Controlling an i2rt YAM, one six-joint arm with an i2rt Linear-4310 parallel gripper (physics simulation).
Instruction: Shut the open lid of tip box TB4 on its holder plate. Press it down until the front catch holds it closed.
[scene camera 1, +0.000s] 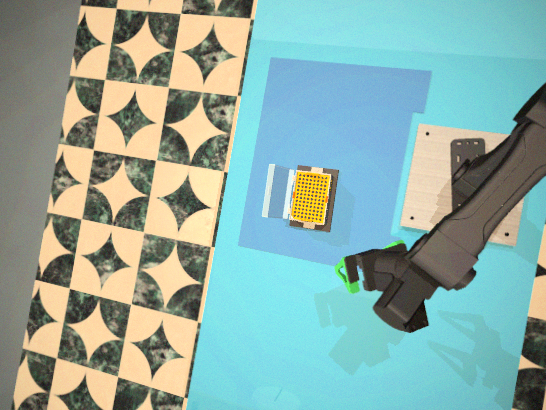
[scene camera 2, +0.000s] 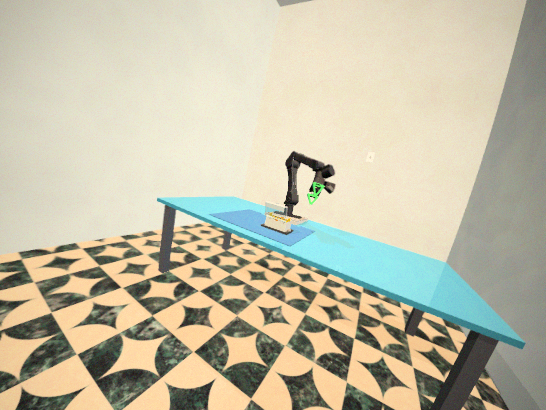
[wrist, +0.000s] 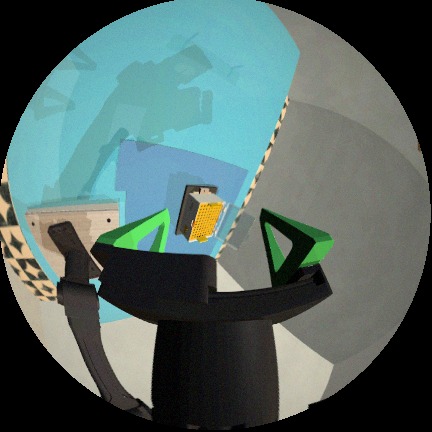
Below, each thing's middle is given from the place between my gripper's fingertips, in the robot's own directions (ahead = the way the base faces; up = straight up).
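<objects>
Clear lid (scene camera 1: 279, 184): my hand is 80 mm above it, 150 mm to the left of it and 180 mm short of it.
</objects>
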